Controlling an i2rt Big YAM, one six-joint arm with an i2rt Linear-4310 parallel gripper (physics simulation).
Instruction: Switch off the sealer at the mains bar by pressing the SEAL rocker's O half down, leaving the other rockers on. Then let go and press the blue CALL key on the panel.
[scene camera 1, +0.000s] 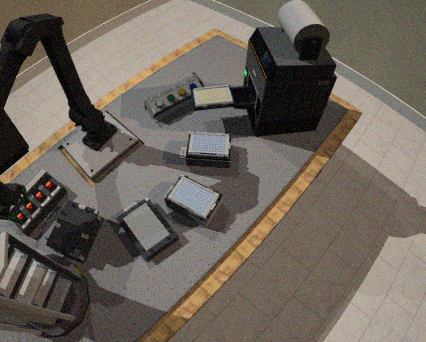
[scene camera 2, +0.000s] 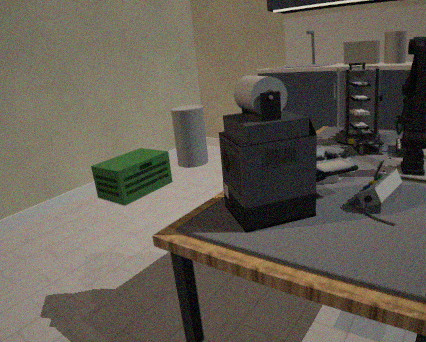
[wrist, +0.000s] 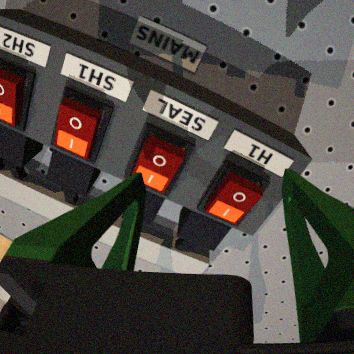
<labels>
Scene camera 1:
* well plate: 214, 95
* grey lid: 146, 227
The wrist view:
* my gripper: 211, 179
</labels>
